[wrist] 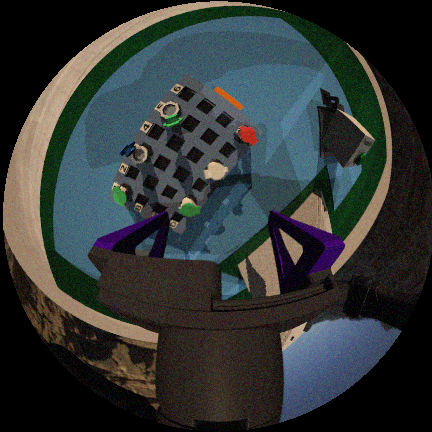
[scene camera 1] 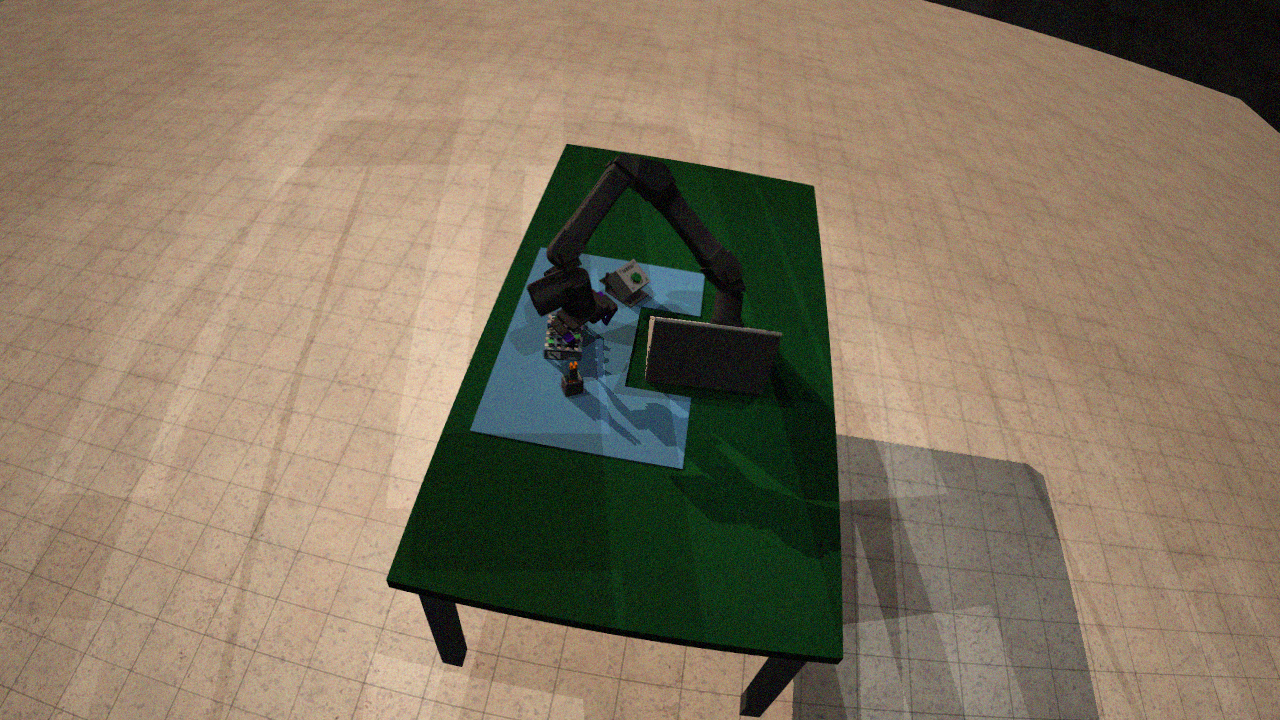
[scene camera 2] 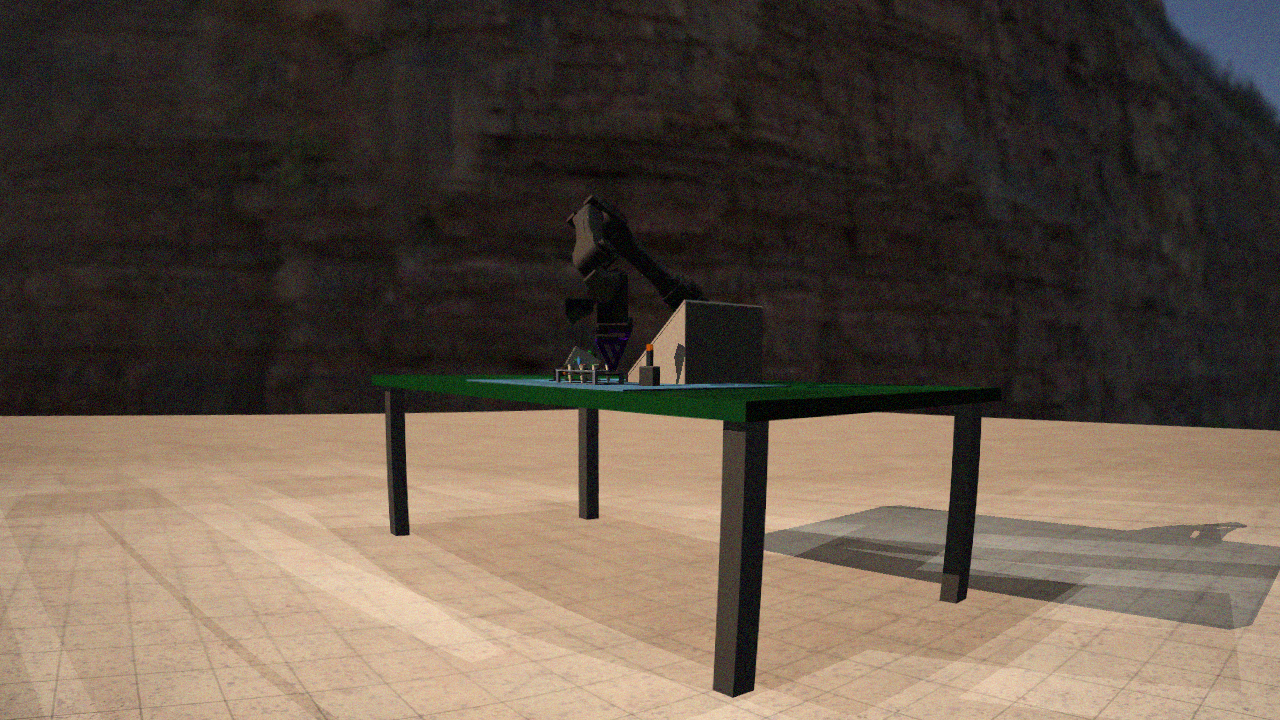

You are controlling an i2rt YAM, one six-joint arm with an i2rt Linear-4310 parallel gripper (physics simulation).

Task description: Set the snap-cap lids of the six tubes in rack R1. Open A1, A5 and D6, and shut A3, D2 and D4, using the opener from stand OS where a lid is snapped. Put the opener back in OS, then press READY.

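Seen in the pictures: gripper, fingertip midpoint: [wrist: 218, 216] [scene camera 1: 588, 335] [scene camera 2: 615, 364]; arm's base, link origin: [scene camera 1: 725, 325] [scene camera 2: 709, 333].
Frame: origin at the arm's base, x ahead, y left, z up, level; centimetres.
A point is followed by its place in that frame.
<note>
The rack R1 [scene camera 1: 562, 355] {x 35.4, y 6.7, z -11.7 cm} [wrist: 167, 176] {x 35.7, y 3.3, z -8.8 cm} stands on the blue mat below my gripper. In the wrist view, the A5 tube [wrist: 170, 109] {x 39.4, y -0.9, z -8.3 cm} is open with its green lid aside, and the A3 tube [wrist: 140, 153] {x 38.8, y 3.0, z -8.3 cm} is open with its blue lid aside. Green lids cover A1 [wrist: 119, 195] {x 38.3, y 6.7, z -7.6 cm} and D2 [wrist: 190, 208] {x 32.8, y 3.8, z -7.4 cm}, a white lid D4 [wrist: 216, 171] {x 33.4, y 0.2, z -7.6 cm}, a red lid D6 [wrist: 248, 135] {x 33.8, y -3.6, z -7.6 cm}; I cannot tell which are snapped. The orange-topped opener [scene camera 1: 573, 365] {x 31.2, y 16.2, z -4.3 cm} [scene camera 2: 648, 348] {x 31.8, y 16.9, z -4.2 cm} stands in stand OS [scene camera 1: 572, 385] {x 30.8, y 18.1, z -8.5 cm} [scene camera 2: 648, 376] {x 32.6, y 18.0, z -9.9 cm}. My gripper [scene camera 1: 588, 325] {x 30.2, y 3.0, z -7.6 cm} [scene camera 2: 612, 367] {x 30.2, y 3.0, z -7.6 cm} [wrist: 218, 216] {x 30.2, y 3.0, z -7.6 cm} is open and empty.
A box with a green button [scene camera 1: 636, 277] {x 22.3, y -17.4, z -4.9 cm} [wrist: 359, 159] {x 22.9, y -16.8, z -5.0 cm} stands on the blue mat [scene camera 1: 528, 407] {x 39.3, y 23.6, z -11.8 cm} beyond the rack. A large wedge-shaped panel [scene camera 1: 713, 356] {x 1.9, y 8.7, z -1.8 cm} [scene camera 2: 723, 347] {x 3.1, y 8.7, z -3.5 cm} [wrist: 265, 260] {x 16.2, y 4.4, z -8.9 cm} stands beside the mat. An orange strip [wrist: 228, 98] {x 37.0, y -5.1, z -9.5 cm} shows by the rack's row 6 end.
</note>
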